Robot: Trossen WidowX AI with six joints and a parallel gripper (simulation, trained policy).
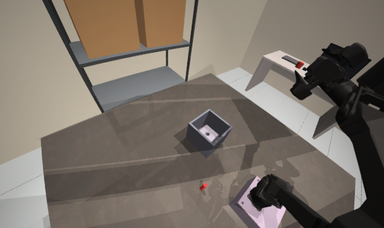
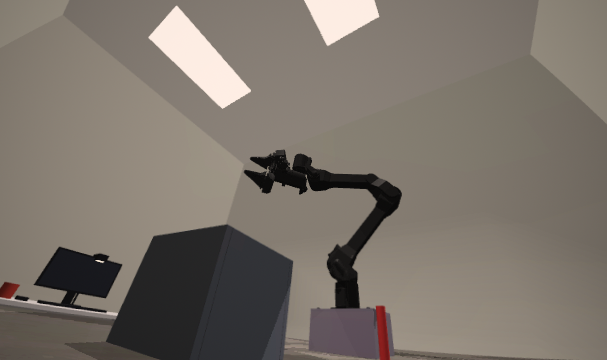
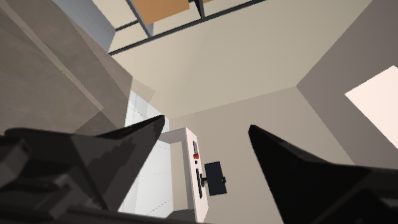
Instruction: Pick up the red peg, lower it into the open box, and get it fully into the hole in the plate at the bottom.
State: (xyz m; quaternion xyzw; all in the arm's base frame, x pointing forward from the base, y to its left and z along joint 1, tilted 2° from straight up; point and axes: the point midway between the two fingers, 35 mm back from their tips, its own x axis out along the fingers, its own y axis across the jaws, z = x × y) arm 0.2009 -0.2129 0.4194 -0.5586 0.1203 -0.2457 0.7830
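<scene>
Now: the red peg 460 mm below my gripper tip, 390 mm to the left of it and 80 mm behind it.
</scene>
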